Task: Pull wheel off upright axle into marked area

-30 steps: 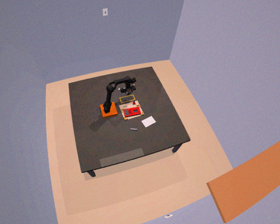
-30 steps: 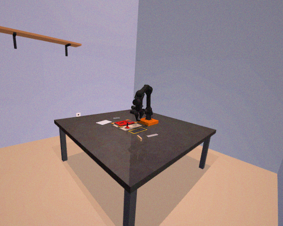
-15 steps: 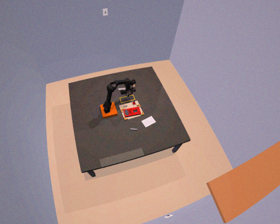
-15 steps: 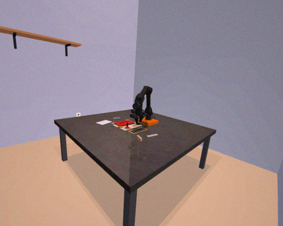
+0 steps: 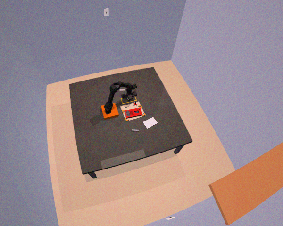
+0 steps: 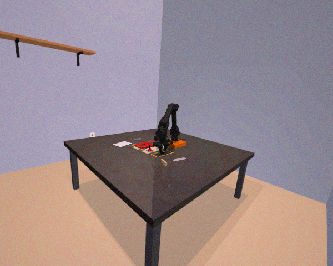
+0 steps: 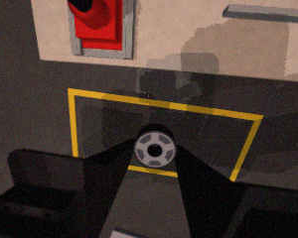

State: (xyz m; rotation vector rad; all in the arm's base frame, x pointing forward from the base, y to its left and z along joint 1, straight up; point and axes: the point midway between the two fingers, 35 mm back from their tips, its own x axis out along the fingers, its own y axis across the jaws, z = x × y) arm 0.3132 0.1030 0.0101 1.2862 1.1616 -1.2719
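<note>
The grey wheel lies right at my gripper tip. The rest, counted from my gripper tip: upright axle: 50 mm ahead, 100 mm to the right, 30 mm above; then grey strip: 180 mm to the left, 10 mm below; then white sheet: 100 mm ahead, 410 mm to the right, 10 mm below.
</note>
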